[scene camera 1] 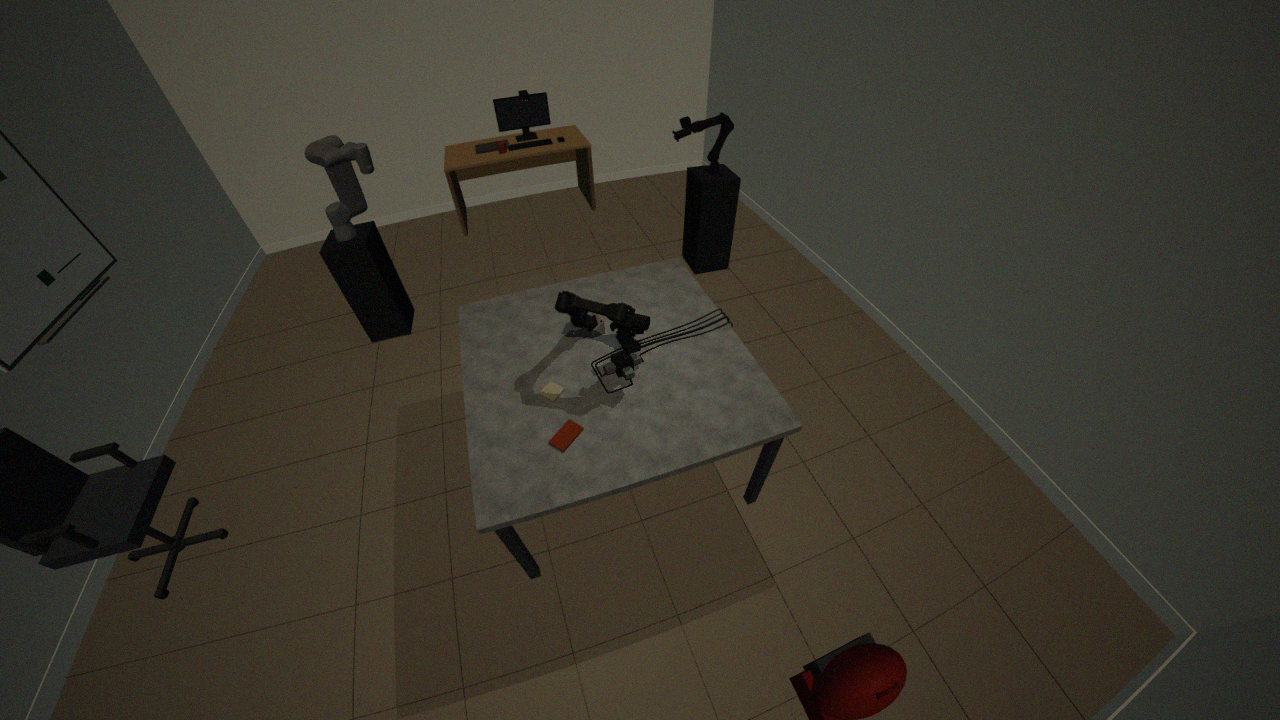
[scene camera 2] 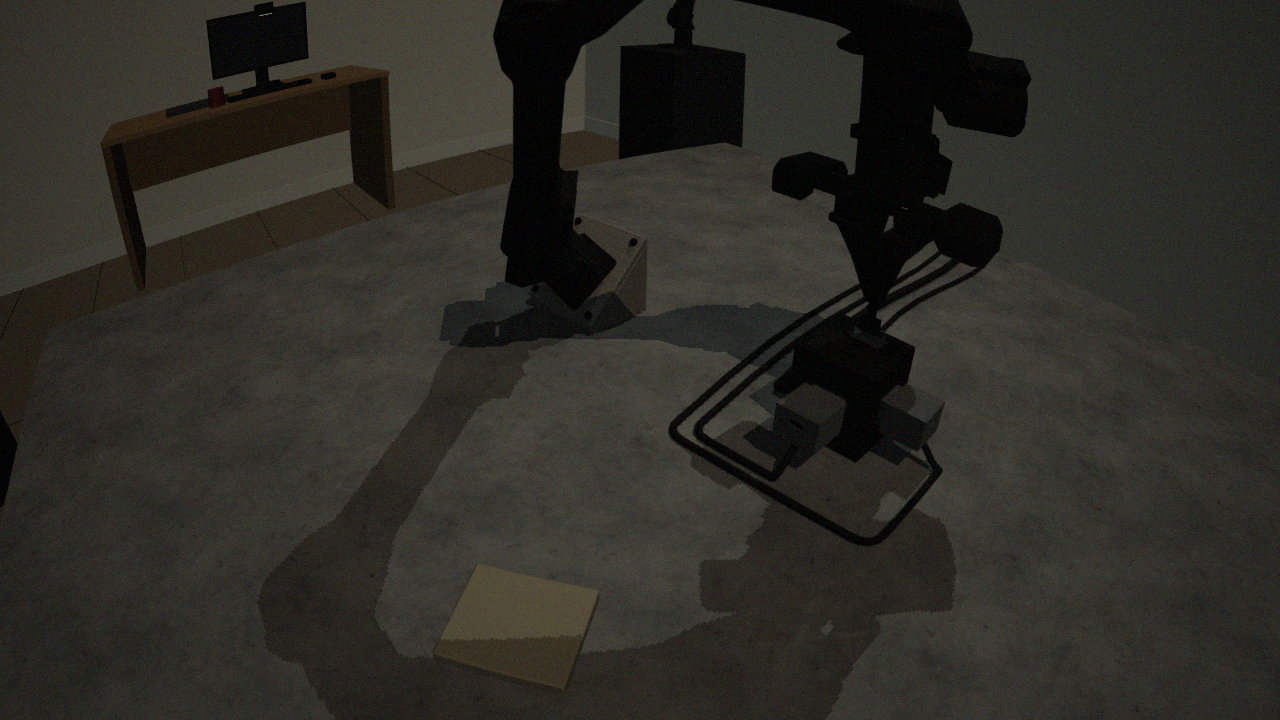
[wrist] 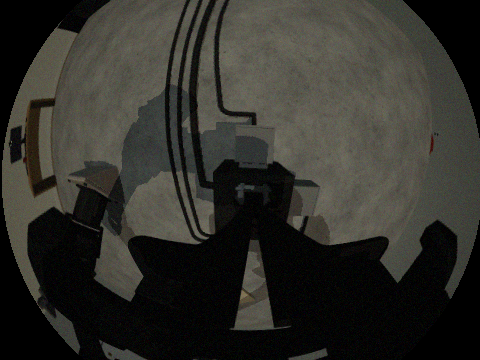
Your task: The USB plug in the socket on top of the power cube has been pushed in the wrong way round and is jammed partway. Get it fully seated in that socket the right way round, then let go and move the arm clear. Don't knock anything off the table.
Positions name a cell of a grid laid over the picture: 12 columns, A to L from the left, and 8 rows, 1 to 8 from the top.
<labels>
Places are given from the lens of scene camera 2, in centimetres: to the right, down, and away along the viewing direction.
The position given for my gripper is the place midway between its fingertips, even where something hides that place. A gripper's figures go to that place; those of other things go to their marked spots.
my gripper (scene camera 2: I4): 19, -5, 55
beige pad (scene camera 2: E7): -7, 16, 39
dark power cube (scene camera 2: I5): 16, 1, 52
The marked spots on the dark power cube and the beige pad are 30 cm apart.
</labels>
